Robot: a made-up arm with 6 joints.
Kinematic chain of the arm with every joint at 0, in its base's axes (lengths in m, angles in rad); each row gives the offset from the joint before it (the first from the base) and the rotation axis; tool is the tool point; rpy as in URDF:
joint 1: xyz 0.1 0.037 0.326 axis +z
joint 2: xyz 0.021 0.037 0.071 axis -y
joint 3: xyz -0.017 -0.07 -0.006 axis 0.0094 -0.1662 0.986
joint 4: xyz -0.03 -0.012 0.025 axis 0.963 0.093 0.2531
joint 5: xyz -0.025 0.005 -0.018 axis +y
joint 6: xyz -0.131 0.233 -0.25 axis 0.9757 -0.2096 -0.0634
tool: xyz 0 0.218 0.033 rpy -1.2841 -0.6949 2.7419
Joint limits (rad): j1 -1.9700..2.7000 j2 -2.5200..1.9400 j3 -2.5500..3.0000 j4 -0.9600..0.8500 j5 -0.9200..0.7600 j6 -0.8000..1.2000
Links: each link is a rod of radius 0.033 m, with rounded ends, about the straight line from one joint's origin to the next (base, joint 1, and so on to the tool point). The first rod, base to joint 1, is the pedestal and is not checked.
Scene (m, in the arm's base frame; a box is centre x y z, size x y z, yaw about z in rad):
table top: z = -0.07
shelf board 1: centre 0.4 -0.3 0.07 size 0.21 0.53 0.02 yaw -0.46
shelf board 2: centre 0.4 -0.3 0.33 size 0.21 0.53 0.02 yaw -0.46
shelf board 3: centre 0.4 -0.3 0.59 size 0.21 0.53 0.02 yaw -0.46
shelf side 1: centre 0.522 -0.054 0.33 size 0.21 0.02 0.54 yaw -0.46
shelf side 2: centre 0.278 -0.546 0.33 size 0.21 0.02 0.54 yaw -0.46
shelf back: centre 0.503 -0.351 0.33 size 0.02 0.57 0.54 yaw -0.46
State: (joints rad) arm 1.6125 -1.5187 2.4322 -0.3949 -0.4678 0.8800
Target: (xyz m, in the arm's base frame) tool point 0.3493 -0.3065 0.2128
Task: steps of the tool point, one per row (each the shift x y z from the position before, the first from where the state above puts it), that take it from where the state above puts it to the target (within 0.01 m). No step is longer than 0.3 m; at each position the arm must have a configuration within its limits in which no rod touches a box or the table.
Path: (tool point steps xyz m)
1: -0.1752 -0.0945 -0.0968
2: -0.1854 0.0445 -0.1623
3: 0.0967 0.0045 -0.0519
4: 0.0888 0.0353 -0.0477
5: 0.0896 -0.0437 0.0723
6: 0.0919 0.0119 0.0327

